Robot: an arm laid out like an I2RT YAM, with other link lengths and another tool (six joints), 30 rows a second.
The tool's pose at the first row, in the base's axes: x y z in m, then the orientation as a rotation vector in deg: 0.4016 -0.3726 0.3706 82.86 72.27 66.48
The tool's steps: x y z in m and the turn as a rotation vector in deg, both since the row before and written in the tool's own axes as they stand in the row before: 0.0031 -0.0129 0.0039 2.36 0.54 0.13; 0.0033 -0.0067 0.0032 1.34 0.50 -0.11; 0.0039 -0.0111 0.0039 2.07 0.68 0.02; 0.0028 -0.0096 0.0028 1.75 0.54 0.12; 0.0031 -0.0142 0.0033 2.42 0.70 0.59; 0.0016 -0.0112 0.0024 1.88 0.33 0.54; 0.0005 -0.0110 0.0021 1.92 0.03 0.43
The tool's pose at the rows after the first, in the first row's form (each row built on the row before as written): 0.4032 -0.3682 0.3576 84.46 74.33 65.89; 0.4050 -0.3642 0.3507 85.14 75.74 65.59; 0.4062 -0.3591 0.3395 86.38 77.75 65.15; 0.4063 -0.3552 0.3299 87.52 79.37 64.79; 0.4051 -0.3504 0.3158 89.47 81.31 64.48; 0.4034 -0.3474 0.3048 91.13 82.63 64.07; 0.4012 -0.3454 0.2940 92.83 83.85 63.26
